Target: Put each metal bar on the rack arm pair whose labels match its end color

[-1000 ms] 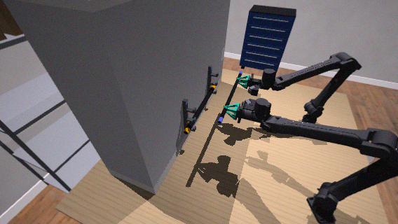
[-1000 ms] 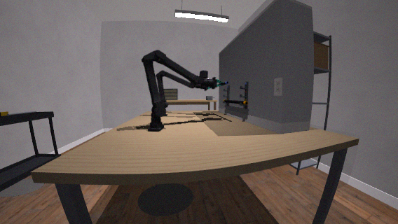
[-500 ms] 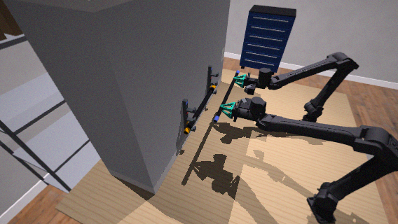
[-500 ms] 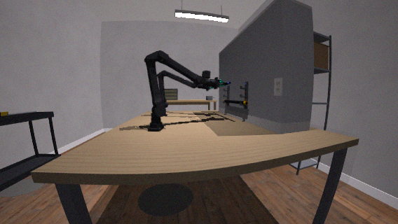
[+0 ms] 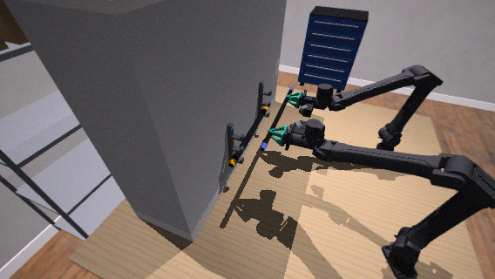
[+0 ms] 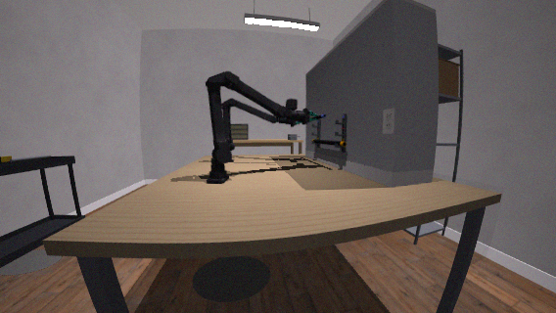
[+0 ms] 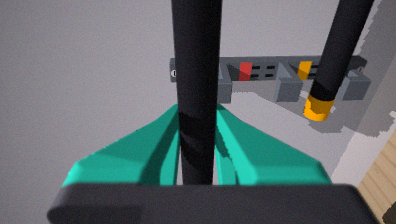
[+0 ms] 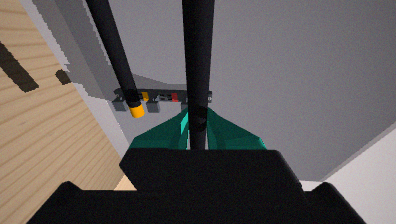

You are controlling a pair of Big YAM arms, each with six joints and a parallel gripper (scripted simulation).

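My left gripper is now 150 mm to the left of the blue-ended bar and 10 mm past it. Round my left hand: orange-ended bar: 170 mm below, 160 mm to the right, 140 mm ahead; grey wall block: 320 mm ahead, 190 mm to the right, 110 mm above.
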